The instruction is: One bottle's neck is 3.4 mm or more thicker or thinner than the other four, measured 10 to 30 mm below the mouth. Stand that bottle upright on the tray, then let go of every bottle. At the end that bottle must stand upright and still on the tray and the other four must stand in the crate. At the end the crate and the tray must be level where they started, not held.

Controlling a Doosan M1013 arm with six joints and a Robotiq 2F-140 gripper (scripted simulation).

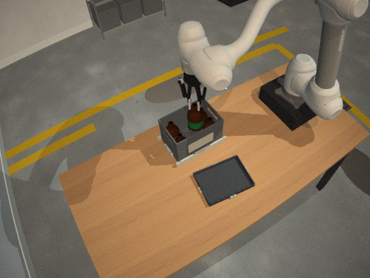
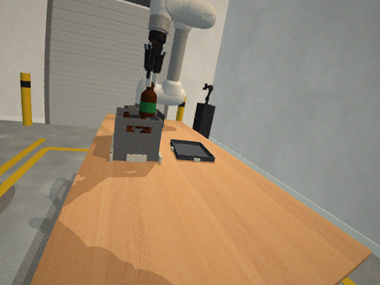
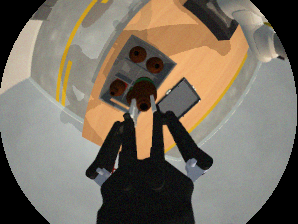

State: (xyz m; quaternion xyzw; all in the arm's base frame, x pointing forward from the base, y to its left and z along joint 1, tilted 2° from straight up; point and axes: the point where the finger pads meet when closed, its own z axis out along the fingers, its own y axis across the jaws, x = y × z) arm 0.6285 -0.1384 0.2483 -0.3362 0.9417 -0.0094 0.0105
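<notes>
Right now my hand is 90 mm above the glass bottle. The rest, counted from my hand: dark tray 320 mm below, 250 mm to the left, 30 mm ahead; then grey crate 250 mm below, 40 mm to the right, 10 mm behind.
</notes>
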